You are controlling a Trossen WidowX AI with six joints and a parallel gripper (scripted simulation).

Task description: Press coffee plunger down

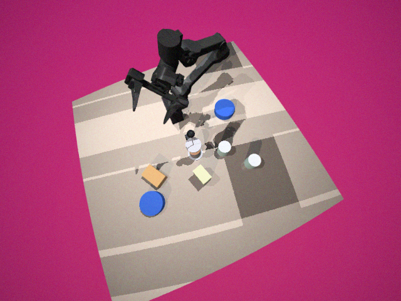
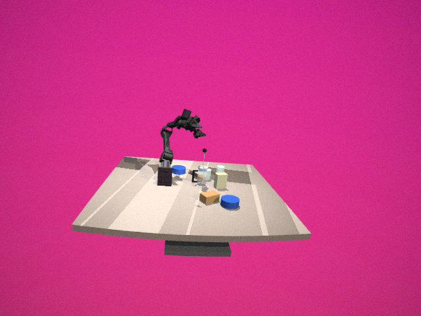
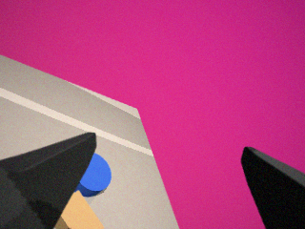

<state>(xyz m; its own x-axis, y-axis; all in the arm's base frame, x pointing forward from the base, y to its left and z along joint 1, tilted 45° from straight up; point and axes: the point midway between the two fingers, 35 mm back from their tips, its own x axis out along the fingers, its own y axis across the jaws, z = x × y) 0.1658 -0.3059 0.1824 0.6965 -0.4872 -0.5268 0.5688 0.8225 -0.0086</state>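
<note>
My gripper tip is now 29 cm above the coffee press, 10 cm to the right of it and 2 cm short of it. Also, from my gripper tip: orange block (40 cm below, 16 cm to the right, 4 cm ahead).
</note>
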